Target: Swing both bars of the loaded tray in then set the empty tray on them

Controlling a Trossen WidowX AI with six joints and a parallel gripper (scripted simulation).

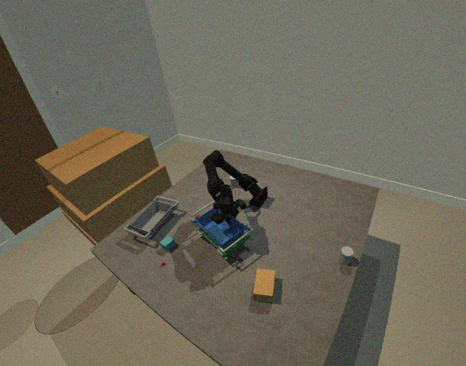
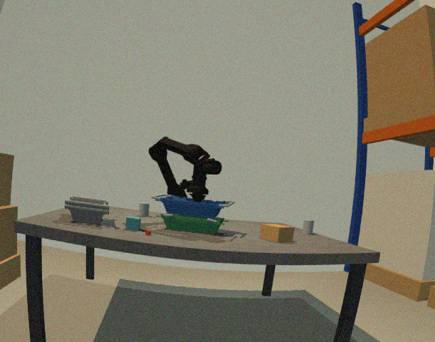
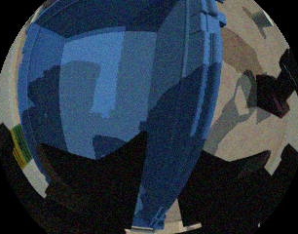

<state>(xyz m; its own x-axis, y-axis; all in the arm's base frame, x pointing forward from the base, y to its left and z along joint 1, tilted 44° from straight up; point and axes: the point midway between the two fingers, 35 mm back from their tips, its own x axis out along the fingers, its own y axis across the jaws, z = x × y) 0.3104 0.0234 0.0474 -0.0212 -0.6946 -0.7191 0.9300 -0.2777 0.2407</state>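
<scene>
My gripper tip is now 60 mm short of the blue tray, 30 mm to the left of it and 30 mm below it. The rest, counted from my gripper tip: red block: 330 mm ahead, 220 mm to the right, 80 mm below; then orange box: 230 mm ahead, 290 mm to the left, 50 mm below; then teal block: 220 mm ahead, 280 mm to the right, 60 mm below.
</scene>
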